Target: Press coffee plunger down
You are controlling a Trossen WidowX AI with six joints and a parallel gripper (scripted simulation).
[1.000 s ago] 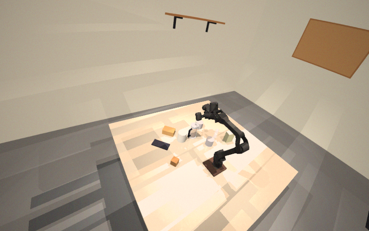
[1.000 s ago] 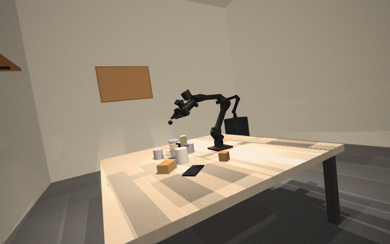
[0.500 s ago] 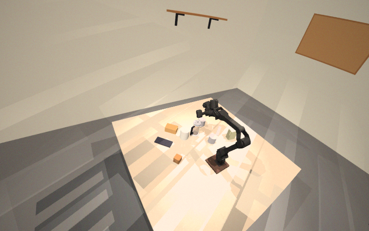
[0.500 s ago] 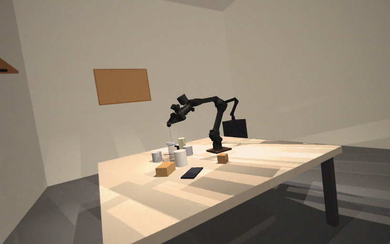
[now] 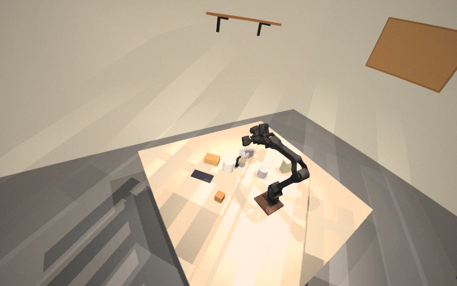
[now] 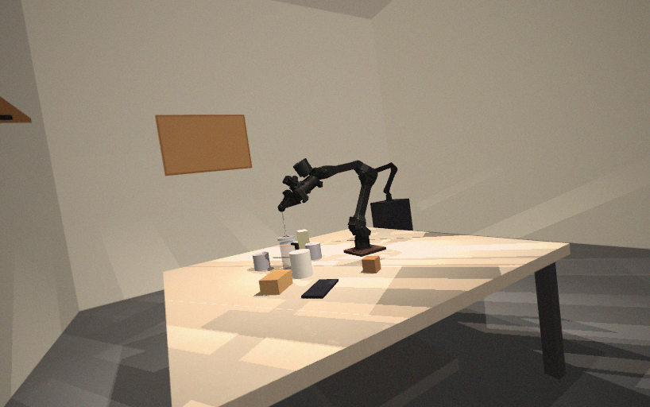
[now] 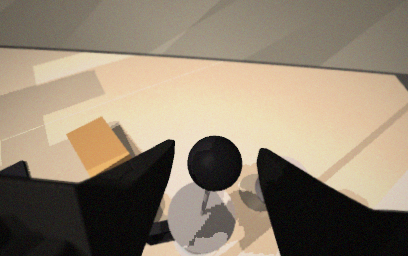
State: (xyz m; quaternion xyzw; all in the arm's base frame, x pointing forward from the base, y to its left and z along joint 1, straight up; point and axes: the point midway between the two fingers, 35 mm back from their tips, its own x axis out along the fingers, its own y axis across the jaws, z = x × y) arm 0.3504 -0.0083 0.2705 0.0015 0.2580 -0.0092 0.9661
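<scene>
Now: gripper tip 140 mm above the coffee press, 20 mm to the right of it and 10 mm past it. Round my gripper tip: small orange cube (310 mm to the left, 240 mm below, 210 mm behind); dark flat slab (320 mm to the left, 260 mm below, 10 mm ahead); orange box (240 mm below, 190 mm to the left, 120 mm ahead).
</scene>
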